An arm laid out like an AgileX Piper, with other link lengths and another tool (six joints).
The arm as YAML. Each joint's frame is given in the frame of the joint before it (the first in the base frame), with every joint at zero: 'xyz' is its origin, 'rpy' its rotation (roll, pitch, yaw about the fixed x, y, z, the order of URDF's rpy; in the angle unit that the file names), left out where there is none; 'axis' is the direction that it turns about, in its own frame. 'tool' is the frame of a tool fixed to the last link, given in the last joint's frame.
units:
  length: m
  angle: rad
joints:
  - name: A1
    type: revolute
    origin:
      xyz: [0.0, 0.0, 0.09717]
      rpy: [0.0, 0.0, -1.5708]
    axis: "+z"
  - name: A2
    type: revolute
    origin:
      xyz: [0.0, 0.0, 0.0]
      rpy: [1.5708, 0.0, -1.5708]
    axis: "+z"
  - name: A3
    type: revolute
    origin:
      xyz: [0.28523, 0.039, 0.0]
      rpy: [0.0, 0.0, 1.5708]
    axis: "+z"
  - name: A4
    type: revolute
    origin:
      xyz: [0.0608, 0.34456, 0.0]
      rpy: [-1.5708, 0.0, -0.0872]
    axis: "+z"
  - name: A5
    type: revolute
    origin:
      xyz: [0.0, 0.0, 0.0]
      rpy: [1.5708, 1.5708, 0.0]
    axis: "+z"
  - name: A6
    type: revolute
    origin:
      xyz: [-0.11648, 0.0, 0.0]
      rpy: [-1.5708, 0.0, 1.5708]
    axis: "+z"
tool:
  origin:
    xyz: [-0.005, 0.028, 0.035]
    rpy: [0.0, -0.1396, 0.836]
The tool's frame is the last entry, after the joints.
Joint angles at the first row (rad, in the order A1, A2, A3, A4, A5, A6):
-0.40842 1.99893 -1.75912 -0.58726 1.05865 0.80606
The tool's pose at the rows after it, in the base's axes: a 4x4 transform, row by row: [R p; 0 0 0 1], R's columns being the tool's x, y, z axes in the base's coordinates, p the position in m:
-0.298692, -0.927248, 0.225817, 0.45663; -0.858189, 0.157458, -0.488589, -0.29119; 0.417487, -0.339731, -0.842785, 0.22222; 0, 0, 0, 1
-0.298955, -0.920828, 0.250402, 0.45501; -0.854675, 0.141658, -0.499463, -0.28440; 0.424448, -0.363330, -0.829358, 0.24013; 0, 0, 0, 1
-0.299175, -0.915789, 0.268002, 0.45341; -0.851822, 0.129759, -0.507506, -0.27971; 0.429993, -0.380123, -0.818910, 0.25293; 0, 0, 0, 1
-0.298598, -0.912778, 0.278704, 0.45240; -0.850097, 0.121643, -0.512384, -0.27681; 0.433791, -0.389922, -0.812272, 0.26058; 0, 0, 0, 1
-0.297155, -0.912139, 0.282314, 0.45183; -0.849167, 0.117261, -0.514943, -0.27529; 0.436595, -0.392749, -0.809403, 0.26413; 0, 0, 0, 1
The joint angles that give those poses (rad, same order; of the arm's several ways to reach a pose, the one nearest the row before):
-0.39459 1.95770 -1.75914 -0.58997 1.06580 0.80393
-0.38246 1.92461 -1.75913 -0.59510 1.07155 0.80192
-0.37413 1.90094 -1.75914 -0.59952 1.07513 0.80011
-0.36887 1.88677 -1.75911 -0.60259 1.07695 0.79851
-0.36590 1.88028 -1.75912 -0.60482 1.07915 0.79690

